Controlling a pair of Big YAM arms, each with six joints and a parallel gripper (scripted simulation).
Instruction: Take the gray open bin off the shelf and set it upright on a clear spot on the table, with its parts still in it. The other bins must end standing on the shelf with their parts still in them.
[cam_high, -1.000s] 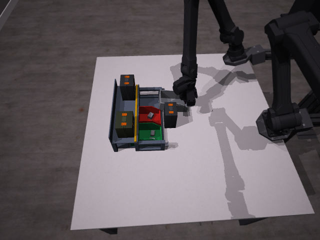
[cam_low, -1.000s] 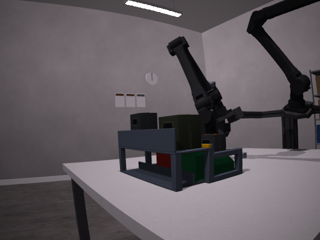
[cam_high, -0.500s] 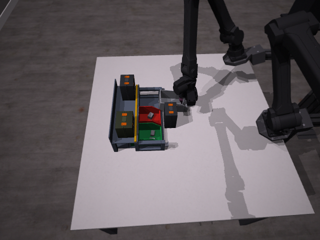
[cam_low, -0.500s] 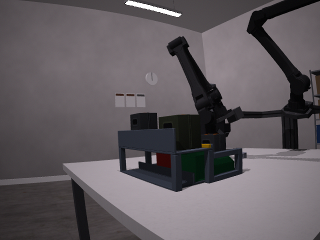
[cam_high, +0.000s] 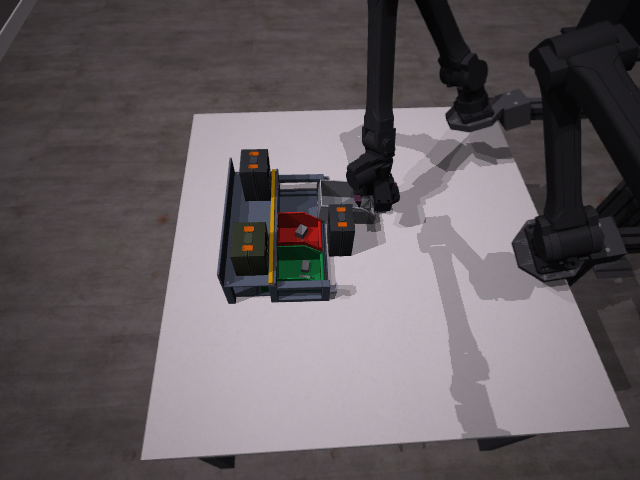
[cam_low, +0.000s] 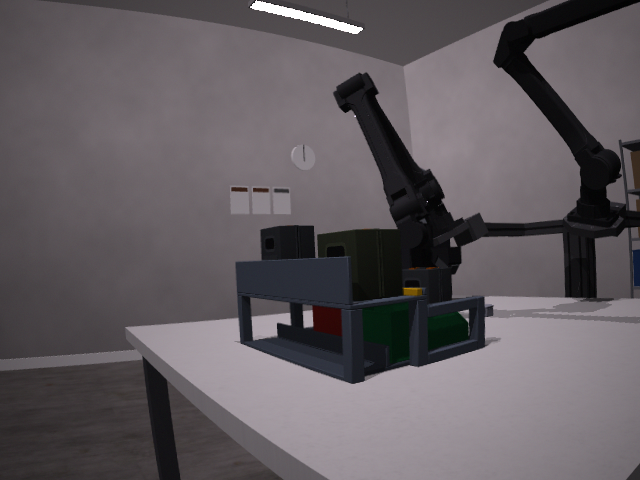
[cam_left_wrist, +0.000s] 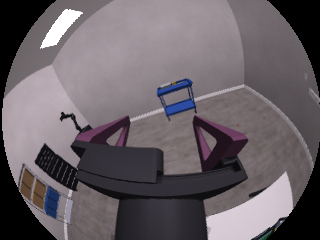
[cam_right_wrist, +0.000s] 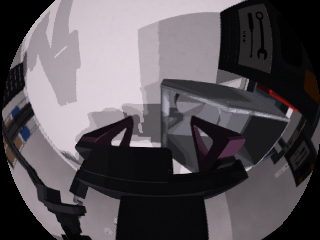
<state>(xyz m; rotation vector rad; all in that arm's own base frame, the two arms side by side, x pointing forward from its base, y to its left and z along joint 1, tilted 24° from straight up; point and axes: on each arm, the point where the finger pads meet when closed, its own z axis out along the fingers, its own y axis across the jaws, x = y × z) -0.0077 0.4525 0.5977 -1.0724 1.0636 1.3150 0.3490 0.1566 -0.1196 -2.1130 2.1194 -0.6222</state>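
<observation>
The gray bin lies 80 mm ahead of my right hand, 20 mm above it and 10 mm to the right of it. From my right hand the other things lie so: green bin (270 mm ahead, 190 mm to the left, 20 mm above); then red bin (260 mm ahead, 80 mm to the left, 20 mm above); then shelf (290 mm ahead, 70 mm to the left, 40 mm above).
</observation>
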